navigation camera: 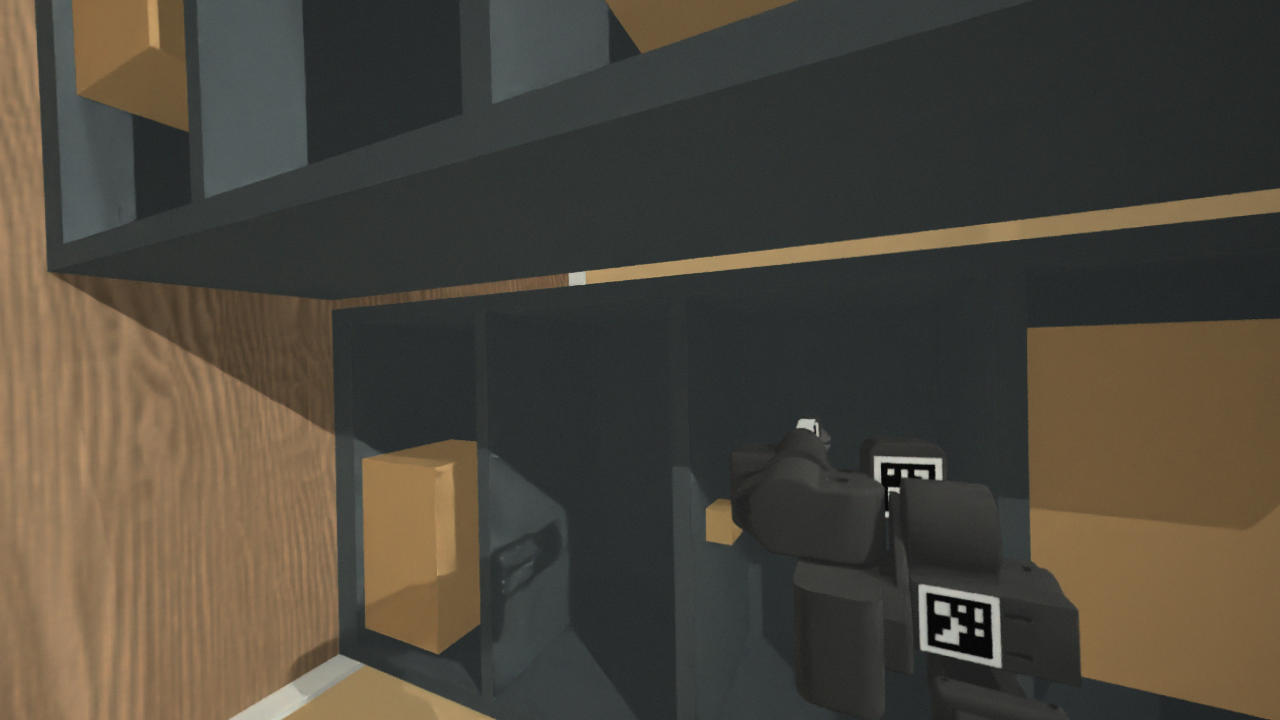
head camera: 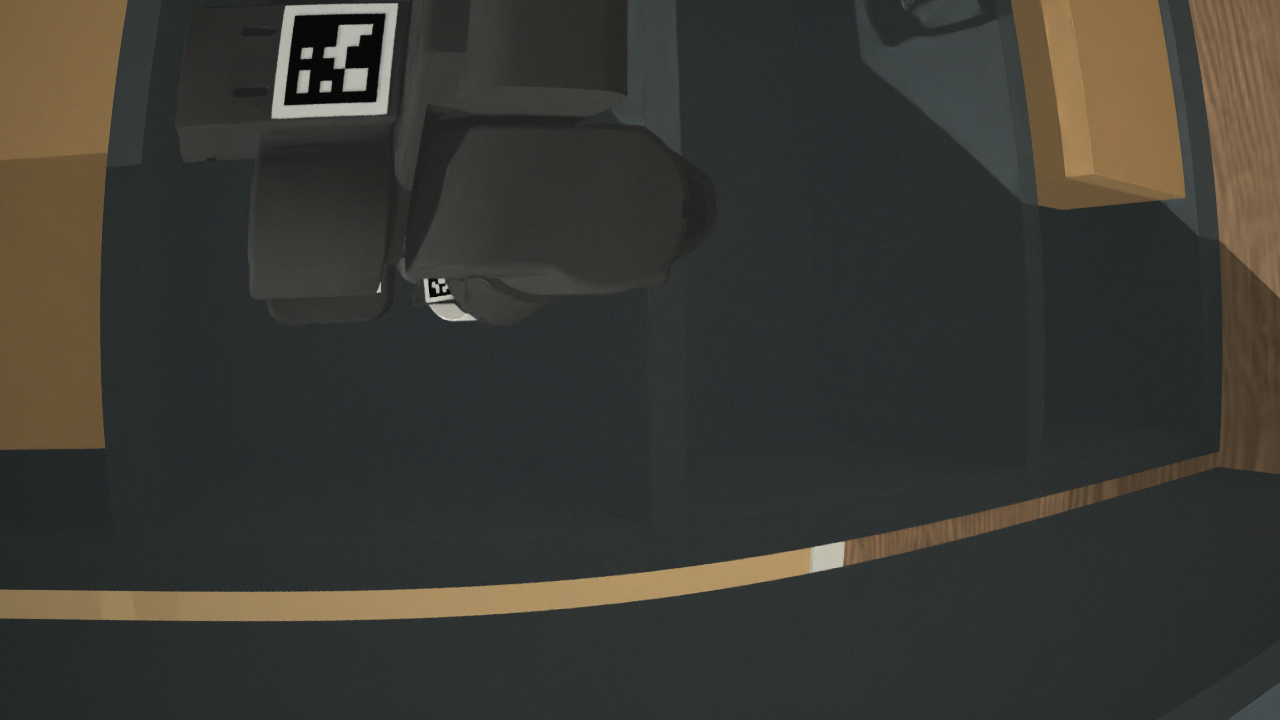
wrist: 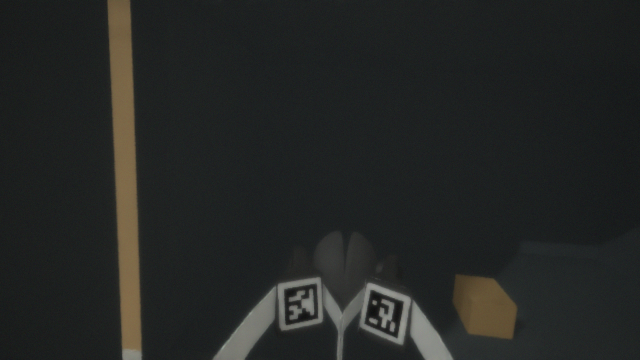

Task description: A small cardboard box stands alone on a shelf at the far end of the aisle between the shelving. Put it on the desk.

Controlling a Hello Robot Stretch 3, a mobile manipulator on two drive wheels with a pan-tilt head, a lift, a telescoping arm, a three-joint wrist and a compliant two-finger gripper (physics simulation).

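Frame: origin at the robot's base, x back, y up, z left, level; centimetres.
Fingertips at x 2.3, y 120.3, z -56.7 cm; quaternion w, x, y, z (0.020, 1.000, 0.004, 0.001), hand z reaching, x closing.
Observation:
A point is followed by its place in that frame.
The small cardboard box (navigation camera: 722,522) @(y 102.3, x 23.2, z -85.0 cm) (wrist: 485,307) sits on a shelf board in a dark bay. In the navigation view it shows just left of the wrist, which partly covers it. In the wrist view it is at the lower right, to the right of the fingers and apart from them. My gripper (wrist: 344,258) @(y 120.3, x 2.3, z -56.7 cm) is shut with its two fingertips pressed together and nothing between them. In the head and navigation views the wrist hides most of the gripper. The box does not show in the head view. The desk does not show in any current view.
Dark shelving (head camera: 666,402) @(y 97.6, x -8.2, z -75.2 cm) (navigation camera: 680,402) @(y 97.7, x 0.2, z -75.4 cm) surrounds the arm, with upright dividers. A large carton (head camera: 53,268) @(y 149.8, x 3.7, z -77.6 cm) (navigation camera: 1145,420) @(y 156.3, x 0.9, z -77.5 cm) stands in the bay on one side. Another carton (head camera: 1127,98) @(y 22.9, x 30.2, z -78.3 cm) (navigation camera: 402,546) @(y 22.8, x 38.0, z -78.5 cm) stands towards the other end. Wooden floor (head camera: 1244,358) @(y 0.0, x -7.0, z -70.6 cm) (navigation camera: 179,429) @(y 0.0, x 5.9, z -45.6 cm) lies beyond that end.

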